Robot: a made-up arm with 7 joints.
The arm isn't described. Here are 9 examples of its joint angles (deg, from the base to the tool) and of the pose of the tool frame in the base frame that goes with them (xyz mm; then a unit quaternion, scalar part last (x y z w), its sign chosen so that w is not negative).
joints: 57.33 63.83 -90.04 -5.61 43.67 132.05 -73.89
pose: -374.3 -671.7 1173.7 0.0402 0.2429 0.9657 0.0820
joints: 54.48 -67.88 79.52 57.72 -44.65 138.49 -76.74
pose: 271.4 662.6 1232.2 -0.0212 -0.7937 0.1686 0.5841
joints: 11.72 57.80 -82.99 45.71 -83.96 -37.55 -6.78
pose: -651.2 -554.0 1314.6 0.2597 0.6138 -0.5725 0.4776
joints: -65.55 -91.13 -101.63 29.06 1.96 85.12 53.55
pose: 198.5 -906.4 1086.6 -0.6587 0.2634 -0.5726 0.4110
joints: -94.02 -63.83 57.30 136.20 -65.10 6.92 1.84
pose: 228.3 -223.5 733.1 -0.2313 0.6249 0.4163 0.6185
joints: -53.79 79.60 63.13 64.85 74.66 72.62 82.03
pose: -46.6 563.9 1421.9 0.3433 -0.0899 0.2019 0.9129
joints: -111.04 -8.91 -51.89 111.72 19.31 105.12 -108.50
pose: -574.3 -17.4 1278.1 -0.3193 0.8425 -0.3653 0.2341
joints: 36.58 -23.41 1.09 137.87 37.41 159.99 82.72
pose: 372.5 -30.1 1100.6 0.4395 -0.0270 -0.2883 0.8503
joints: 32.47 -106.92 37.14 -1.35 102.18 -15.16 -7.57
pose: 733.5 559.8 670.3 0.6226 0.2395 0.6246 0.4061
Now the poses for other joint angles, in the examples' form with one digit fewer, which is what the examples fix.
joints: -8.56 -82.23 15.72 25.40 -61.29 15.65 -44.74
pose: 936 -212 881 -0.718 0.397 0.356 0.448
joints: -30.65 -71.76 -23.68 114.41 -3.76 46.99 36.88
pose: 148 -559 609 -0.054 0.849 -0.355 0.387
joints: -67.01 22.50 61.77 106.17 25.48 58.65 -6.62
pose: 365 -53 1409 -0.334 0.045 -0.083 0.938
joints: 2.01 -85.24 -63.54 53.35 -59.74 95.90 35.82
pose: 858 -244 821 -0.850 0.109 0.071 0.511
